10 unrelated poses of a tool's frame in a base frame.
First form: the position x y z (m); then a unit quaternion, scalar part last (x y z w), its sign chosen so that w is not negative.
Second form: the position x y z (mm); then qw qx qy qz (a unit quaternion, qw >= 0). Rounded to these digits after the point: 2 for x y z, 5 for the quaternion.
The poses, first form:
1: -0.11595, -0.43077, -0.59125, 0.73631, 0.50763, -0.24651, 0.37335
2: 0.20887, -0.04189, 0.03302, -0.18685, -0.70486, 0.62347, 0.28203
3: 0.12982, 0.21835, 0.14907, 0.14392, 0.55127, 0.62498, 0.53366
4: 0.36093, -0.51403, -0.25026, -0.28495, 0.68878, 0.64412, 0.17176
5: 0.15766, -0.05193, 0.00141, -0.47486, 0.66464, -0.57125, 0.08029
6: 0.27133, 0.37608, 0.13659, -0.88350, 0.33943, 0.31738, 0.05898
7: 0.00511, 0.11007, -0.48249, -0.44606, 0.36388, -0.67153, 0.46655
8: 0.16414, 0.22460, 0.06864, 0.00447, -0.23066, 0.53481, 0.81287
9: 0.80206, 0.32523, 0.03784, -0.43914, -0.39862, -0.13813, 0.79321
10: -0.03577, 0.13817, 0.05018, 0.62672, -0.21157, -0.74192, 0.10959
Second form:
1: -115.95, -430.77, -591.25, 0.37335, 0.73631, 0.50763, -0.24651
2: 208.87, -41.89, 33.02, 0.28203, -0.18685, -0.70486, 0.62347
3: 129.82, 218.35, 149.07, 0.53366, 0.14392, 0.55127, 0.62498
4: 360.93, -514.03, -250.26, 0.17176, -0.28495, 0.68878, 0.64412
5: 157.66, -51.93, 1.41, 0.08029, -0.47486, 0.66464, -0.57125
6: 271.33, 376.08, 136.59, 0.05898, -0.88350, 0.33943, 0.31738
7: 5.11, 110.07, -482.49, 0.46655, -0.44606, 0.36388, -0.67153
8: 164.14, 224.60, 68.64, 0.81287, 0.00447, -0.23066, 0.53481
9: 802.06, 325.23, 37.84, 0.79321, -0.43914, -0.39862, -0.13813
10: -35.77, 138.17, 50.18, 0.10959, 0.62672, -0.21157, -0.74192
